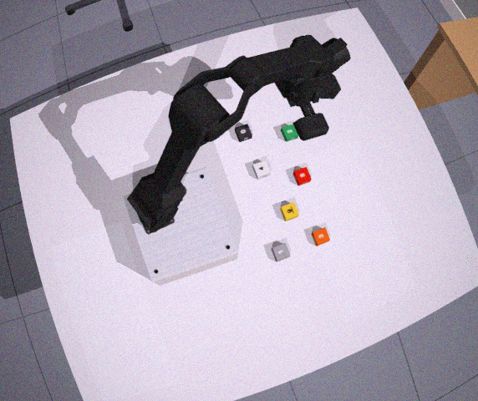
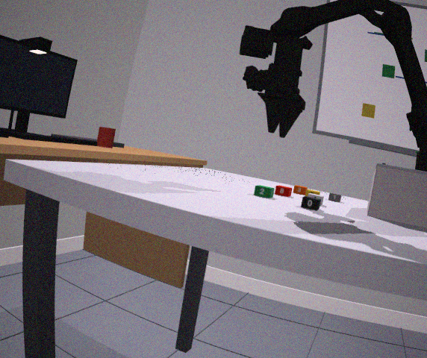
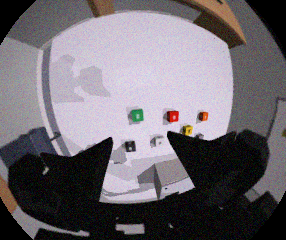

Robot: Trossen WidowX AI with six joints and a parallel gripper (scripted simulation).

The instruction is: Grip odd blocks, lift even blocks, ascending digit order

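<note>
My gripper tip is now 120 mm above the black block, 100 mm past it and 40 mm to the right of it. The rest, counted from my gripper tip: white block (120 mm below, 100 mm behind, 60 mm to the right); then green block (120 mm below, 10 mm ahead); then red block (120 mm below, 110 mm to the right, 20 mm behind).
</note>
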